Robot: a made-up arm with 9 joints.
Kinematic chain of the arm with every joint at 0, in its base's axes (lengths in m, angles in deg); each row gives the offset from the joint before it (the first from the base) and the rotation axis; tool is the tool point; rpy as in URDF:
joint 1: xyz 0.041 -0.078 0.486 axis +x
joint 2: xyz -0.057 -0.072 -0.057 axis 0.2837 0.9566 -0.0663
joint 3: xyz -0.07 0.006 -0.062 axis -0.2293 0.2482 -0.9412
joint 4: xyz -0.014 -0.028 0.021 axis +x
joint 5: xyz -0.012 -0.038 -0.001 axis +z
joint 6: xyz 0 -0.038 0.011 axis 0.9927 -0.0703 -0.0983
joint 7: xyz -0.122 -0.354 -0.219 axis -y
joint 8: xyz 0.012 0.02 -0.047 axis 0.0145 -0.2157 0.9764
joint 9: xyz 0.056 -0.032 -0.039 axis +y
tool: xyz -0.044 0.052 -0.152 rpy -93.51 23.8 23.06
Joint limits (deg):
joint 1: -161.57..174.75
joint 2: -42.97..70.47
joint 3: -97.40..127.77
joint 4: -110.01..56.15
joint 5: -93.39..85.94
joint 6: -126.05..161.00
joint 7: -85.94..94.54
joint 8: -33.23..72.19
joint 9: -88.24..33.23
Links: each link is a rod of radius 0.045 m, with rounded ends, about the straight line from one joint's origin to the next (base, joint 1, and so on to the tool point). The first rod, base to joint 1, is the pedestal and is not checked.
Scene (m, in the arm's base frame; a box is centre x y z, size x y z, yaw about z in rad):
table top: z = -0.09
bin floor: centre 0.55 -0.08 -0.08 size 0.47 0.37 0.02 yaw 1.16
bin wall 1: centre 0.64 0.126 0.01 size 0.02 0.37 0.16 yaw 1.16
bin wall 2: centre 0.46 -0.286 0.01 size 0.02 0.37 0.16 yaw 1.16
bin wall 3: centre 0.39 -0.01 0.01 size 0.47 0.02 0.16 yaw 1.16
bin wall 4: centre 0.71 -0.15 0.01 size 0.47 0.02 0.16 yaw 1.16
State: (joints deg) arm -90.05 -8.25 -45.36 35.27 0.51 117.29 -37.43 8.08 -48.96
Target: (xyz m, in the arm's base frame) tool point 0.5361 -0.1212 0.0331
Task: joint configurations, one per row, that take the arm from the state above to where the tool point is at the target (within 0.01 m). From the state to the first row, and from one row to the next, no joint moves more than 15 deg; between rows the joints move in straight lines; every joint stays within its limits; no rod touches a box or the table.
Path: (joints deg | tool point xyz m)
1: -91.57 -12.78 -54.71 27.65 3.21 104.39 -36.02 5.85 -41.07 | -0.5347 -0.2159 0.3898
2: -93.10 -17.32 -64.06 20.04 5.90 91.49 -34.60 3.62 -33.18 | -0.4832 -0.4711 0.4817
3: -94.62 -21.85 -73.41 12.42 8.60 78.59 -33.19 1.39 -25.29 | -0.3078 -0.6591 0.5953
4: -96.15 -26.39 -82.76 4.81 11.30 65.69 -31.78 -0.84 -17.40 | -0.0491 -0.7332 0.6792
5: -97.67 -30.92 -92.11 -2.81 13.99 52.78 -30.37 -3.07 -9.51 | 0.2246 -0.6816 0.6920
6: -84.15 -32.93 -89.96 -4.69 15.82 48.11 -29.40 -4.27 -20.65 | 0.2918 -0.6842 0.5186
7: -70.63 -34.94 -87.82 -6.56 17.66 43.44 -28.43 -5.47 -31.79 | 0.3583 -0.6257 0.3621
8: -57.11 -36.95 -85.67 -8.44 19.49 38.77 -27.47 -6.67 -42.93 | 0.4202 -0.5176 0.2457
9: -43.59 -38.95 -83.53 -10.32 21.32 34.09 -26.50 -7.87 -54.06 | 0.4731 -0.3804 0.1851
10: -30.07 -40.96 -81.38 -12.20 23.15 29.42 -25.54 -9.07 -65.20 | 0.5128 -0.2399 0.1861
11: -16.55 -42.97 -79.23 -14.07 24.98 24.75 -24.57 -10.27 -76.34 | 0.5361 -0.1212 0.2422
12: -11.46 -42.97 -83.35 -4.93 25.21 26.93 -33.16 -21.75 -70.33 | 0.5472 -0.1221 0.1316
13: -6.36 -42.97 -87.47 4.21 25.43 29.11 -41.75 -33.23 -64.32 | 0.5361 -0.1211 0.0331

